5 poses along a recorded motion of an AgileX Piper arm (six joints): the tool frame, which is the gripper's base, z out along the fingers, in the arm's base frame.
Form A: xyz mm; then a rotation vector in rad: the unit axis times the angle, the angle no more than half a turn.
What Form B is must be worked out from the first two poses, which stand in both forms.
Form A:
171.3 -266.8 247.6 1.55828 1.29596 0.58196
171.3 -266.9 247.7 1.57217 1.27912 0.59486
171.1 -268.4 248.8 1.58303 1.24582 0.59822
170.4 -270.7 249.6 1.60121 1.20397 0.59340
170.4 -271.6 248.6 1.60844 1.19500 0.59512
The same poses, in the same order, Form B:
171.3 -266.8 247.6 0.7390 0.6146 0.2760 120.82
171.3 -266.9 247.7 0.7443 0.6056 0.2816 121.02
171.1 -268.4 248.8 0.7533 0.5928 0.2847 120.40
170.4 -270.7 249.6 0.7664 0.5762 0.2840 119.71
170.4 -271.6 248.6 0.7695 0.5717 0.2847 119.76

